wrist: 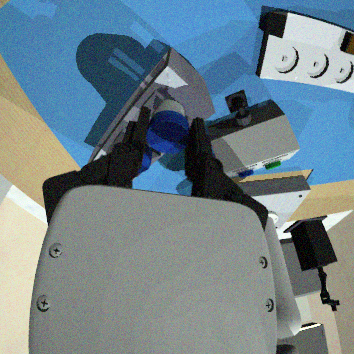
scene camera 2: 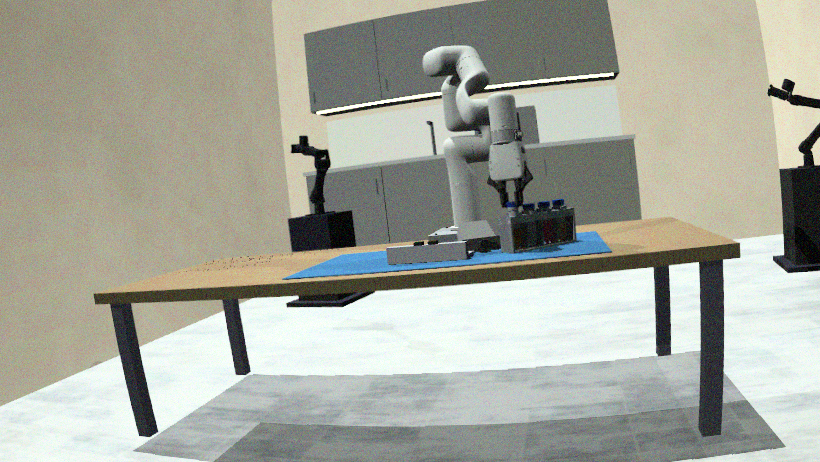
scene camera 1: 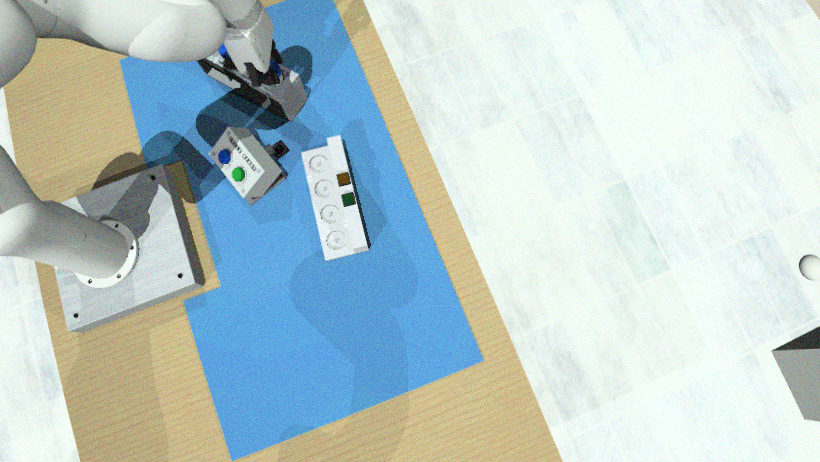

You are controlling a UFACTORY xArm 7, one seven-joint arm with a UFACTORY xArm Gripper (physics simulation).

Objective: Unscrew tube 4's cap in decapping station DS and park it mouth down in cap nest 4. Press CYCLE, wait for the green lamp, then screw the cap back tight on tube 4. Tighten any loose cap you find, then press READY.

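Places are measured from the arm's base along level axes (x ahead, y left, z up), in millimetres.
Where they show: gripper, fingertip midpoint: (wrist: 168, 125) (scene camera 2: 512, 206) (scene camera 1: 273, 72); arm's base, link origin: (scene camera 1: 106, 254).
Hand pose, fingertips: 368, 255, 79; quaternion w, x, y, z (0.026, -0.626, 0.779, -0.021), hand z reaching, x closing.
Things, the pixels of their top centre, and the offset from my fingertips, as dx, dy, dz. "pt": a spot on its surface instead. Level surfaces: height alone.
- blue screw cap, top centre: (wrist: 167, 138) (scene camera 1: 270, 68) -3, +1, +14
- grey decapping station, top centre: (wrist: 124, 161) (scene camera 1: 240, 58) (scene camera 2: 536, 209) -60, +53, -16
- white cap nest tray, top centre: (scene camera 1: 330, 192) (scene camera 2: 429, 240) +62, -223, -65
- amber lamp, top centre: (scene camera 1: 343, 178) +89, -201, -65
- green lamp, top centre: (scene camera 1: 348, 198) +91, -241, -65
- grey button box, top centre: (wrist: 260, 168) (scene camera 1: 238, 154) (scene camera 2: 477, 220) -88, -130, -35
- blue button, top centre: (wrist: 246, 176) (scene camera 1: 223, 154) -118, -121, -44
- green button, top centre: (wrist: 274, 168) (scene camera 1: 237, 172) -97, -160, -44
- small black post, surface spot: (wrist: 239, 105) (scene camera 1: 278, 144) pt -26, -95, -98
- blue mat's, surface height: dz -118
- wooden table, surface height: dz -122
My gripper (wrist: 168, 125) (scene camera 1: 261, 73) (scene camera 2: 517, 196) is shut on a blue screw cap (wrist: 168, 131). It holds the cap just above the open mouth of a tube (wrist: 172, 105) at the end of the grey decapping station (wrist: 189, 91) (scene camera 1: 289, 97) (scene camera 2: 538, 228). Other tubes in the station carry blue caps (scene camera 2: 542, 203). The white cap nest tray (scene camera 1: 350, 226) (wrist: 309, 31) (scene camera 2: 426, 252) lies to the side, and all of its round nests in view are empty. It has an amber lamp (scene camera 1: 343, 178) and a green lamp (scene camera 1: 347, 199). The grey button box (scene camera 1: 254, 178) (wrist: 256, 140) has a blue button (scene camera 1: 224, 155) and a green button (scene camera 1: 238, 173).
A small black post (scene camera 1: 279, 150) (wrist: 239, 105) stands between the button box and the tray. The arm's grey base plate (scene camera 1: 160, 252) sits at the blue mat's (scene camera 1: 320, 345) left edge. The wooden table (scene camera 2: 659, 238) drops off just beyond the station.
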